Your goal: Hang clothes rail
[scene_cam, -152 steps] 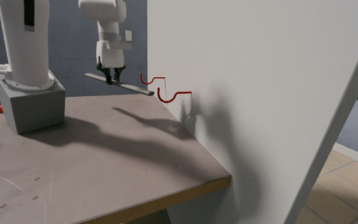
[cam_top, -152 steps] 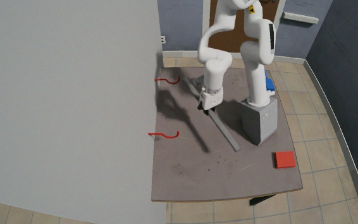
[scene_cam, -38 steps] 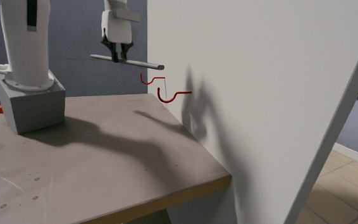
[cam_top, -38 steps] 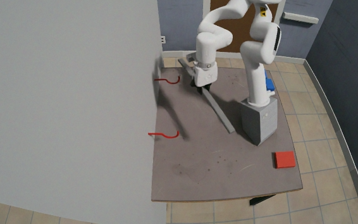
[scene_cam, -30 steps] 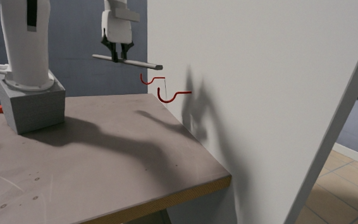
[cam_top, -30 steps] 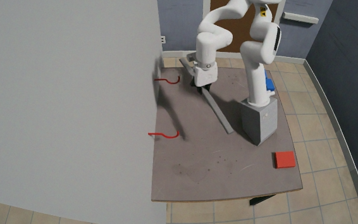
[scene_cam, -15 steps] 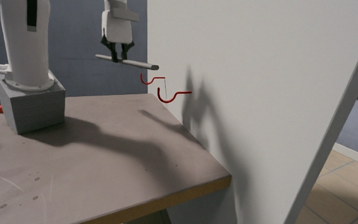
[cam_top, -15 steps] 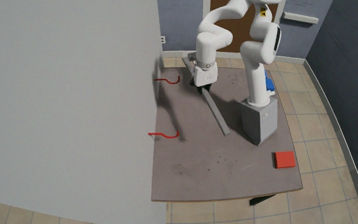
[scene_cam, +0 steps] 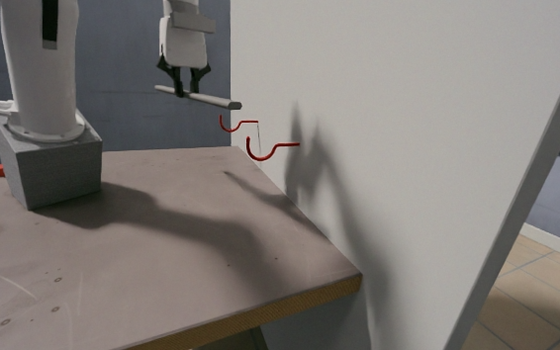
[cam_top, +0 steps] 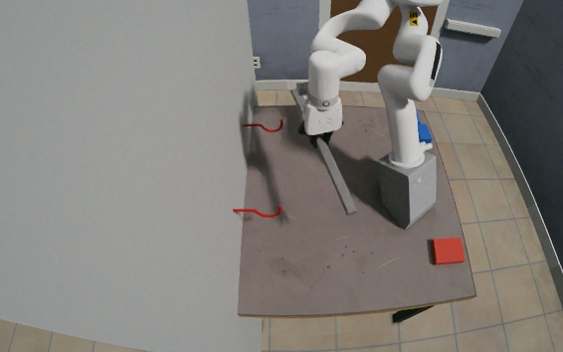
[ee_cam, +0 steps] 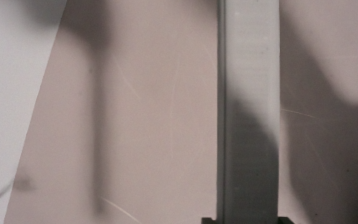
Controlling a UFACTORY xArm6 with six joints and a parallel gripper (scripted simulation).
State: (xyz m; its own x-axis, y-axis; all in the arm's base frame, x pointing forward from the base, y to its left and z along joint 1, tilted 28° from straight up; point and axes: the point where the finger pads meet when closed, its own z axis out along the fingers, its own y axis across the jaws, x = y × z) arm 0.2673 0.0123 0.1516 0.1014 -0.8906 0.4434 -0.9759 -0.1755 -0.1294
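The clothes rail lies 10 mm below my hand. Also, from my hand: blue object 530 mm behind, 170 mm to the right, 260 mm below; then white wall panel 270 mm ahead, 50 mm to the right, 150 mm above; then red block 410 mm behind, 350 mm to the left, 270 mm below.
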